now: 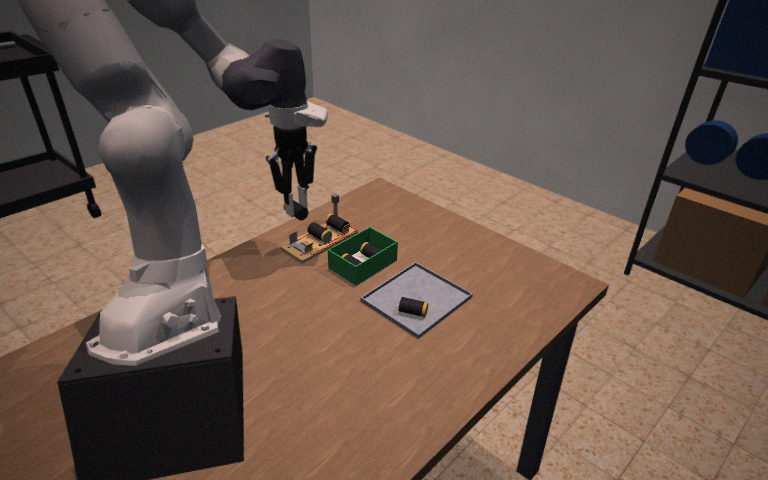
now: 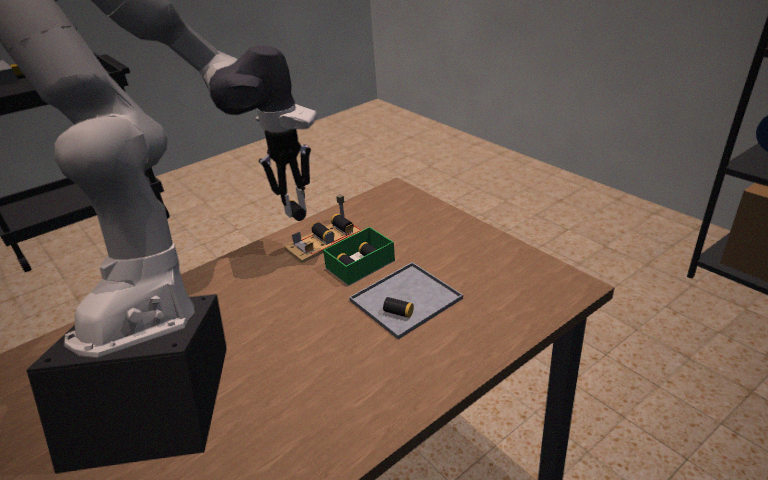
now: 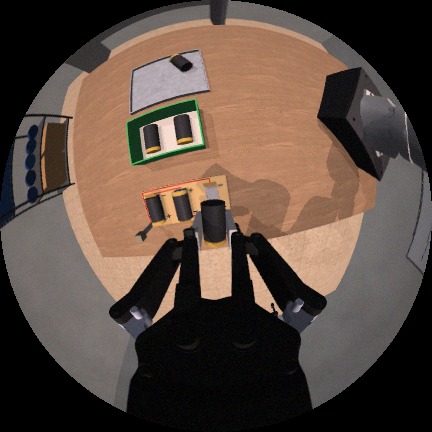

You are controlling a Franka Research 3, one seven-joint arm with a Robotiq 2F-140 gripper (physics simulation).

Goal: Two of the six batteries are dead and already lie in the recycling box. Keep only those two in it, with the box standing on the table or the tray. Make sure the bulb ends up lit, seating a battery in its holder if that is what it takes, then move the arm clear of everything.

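My gripper (image 1: 297, 208) (image 2: 295, 208) (image 3: 213, 218) is shut on a black battery (image 1: 300, 212) (image 2: 297, 211) (image 3: 214, 220), above the holder board (image 1: 301, 256) (image 3: 223, 198). Its yellow end points away from the box. The nearest holder (image 1: 300, 244) (image 2: 304, 245) (image 3: 212, 191) shows empty. The middle battery (image 1: 318, 231) (image 2: 322, 231) (image 3: 182, 206) has its yellow end toward the box; the far battery (image 1: 338, 222) (image 2: 342, 223) (image 3: 156, 208) has its yellow end away. Two batteries (image 3: 151, 138) (image 3: 183, 129) lie in the green box (image 1: 376, 266) (image 2: 370, 264). No lit bulb shows.
A battery (image 1: 412, 306) (image 2: 397, 306) (image 3: 182, 62) lies on the grey tray (image 1: 416, 277) (image 2: 410, 277) (image 3: 155, 87), beside the box. A thin post (image 1: 335, 199) (image 2: 340, 200) (image 3: 140, 235) with a small block on top rises at the board's far end. The table edge is just behind the board.
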